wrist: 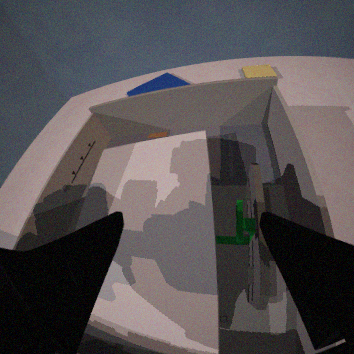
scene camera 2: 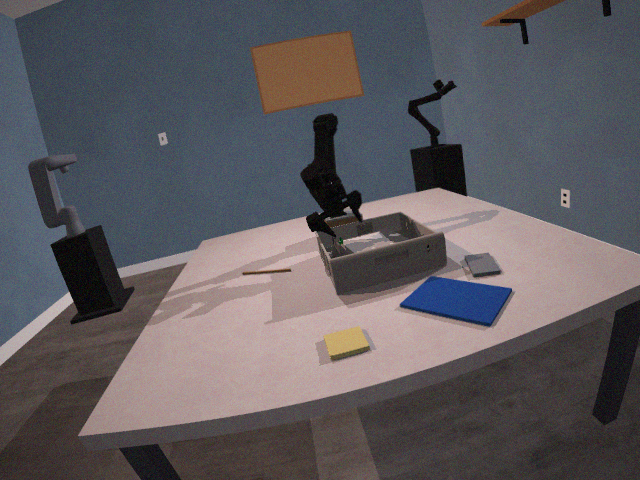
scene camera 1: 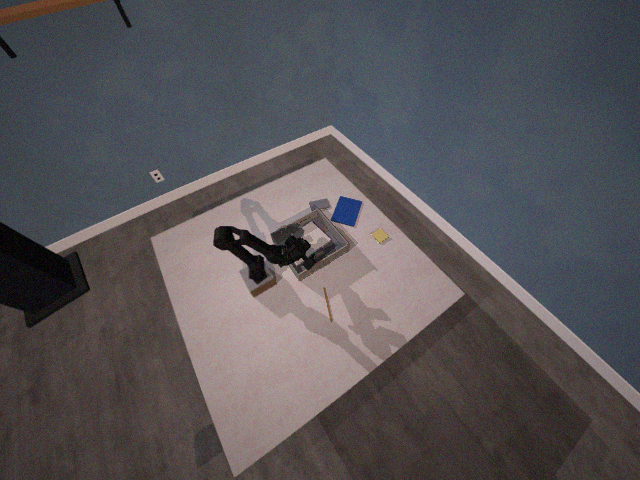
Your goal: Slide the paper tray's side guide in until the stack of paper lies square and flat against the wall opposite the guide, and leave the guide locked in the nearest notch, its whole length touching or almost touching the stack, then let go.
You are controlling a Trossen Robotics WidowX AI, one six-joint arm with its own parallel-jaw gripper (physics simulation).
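Places are measured from the arm's base along level axes (x left, y back, z up), in centimetres.
Pixels of known places: gripper, fingertip midpoint: (wrist: 192, 219) (scene camera 2: 348, 229); arm's base at its link origin: (scene camera 2: 336, 214) (scene camera 1: 258, 276).
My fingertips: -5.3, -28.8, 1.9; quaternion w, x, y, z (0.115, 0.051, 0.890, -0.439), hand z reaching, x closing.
Ahead of a thing's pixels: the offset from my fingertips to its top centre, as dx, dy, dz. "pt": to the spot under its first point.
The grey paper tray {+5.3, -4.8, -0.6} (scene camera 1: 326, 263) (scene camera 2: 387, 263) (wrist: 200, 107) stands on the table. The white paper stack {+7.7, -2.9, -6.1} (scene camera 1: 317, 232) (scene camera 2: 369, 238) (wrist: 150, 170) lies in it, near the left wall in the wrist view; a finger hides part of that side. The side guide {pt -4.9, -3.1, -2.3} (wrist: 256, 185) is a thin upright grey plate right of the stack, with a dark gap between them. Its green lever {-2.8, -0.6, -2.1} (scene camera 2: 340, 241) (wrist: 240, 222) points toward the stack. My gripper (scene camera 2: 347, 228) (wrist: 192, 219) is open and empty, one fingertip above the stack, the other just outside the guide.
A blue book {+9.5, -39.4, -9.4} (scene camera 1: 346, 210) (scene camera 2: 457, 299) (wrist: 162, 85), a yellow pad {-17.3, -40.3, -9.0} (scene camera 1: 379, 235) (scene camera 2: 346, 342) (wrist: 259, 71) and a grey block {+25.0, -29.9, -9.2} (scene camera 1: 319, 204) (scene camera 2: 482, 264) lie beyond the tray. A brown stick {-26.7, +10.9, -9.5} (scene camera 1: 328, 304) (scene camera 2: 266, 271) lies beside it. The tray's walls rise around the stack and guide.
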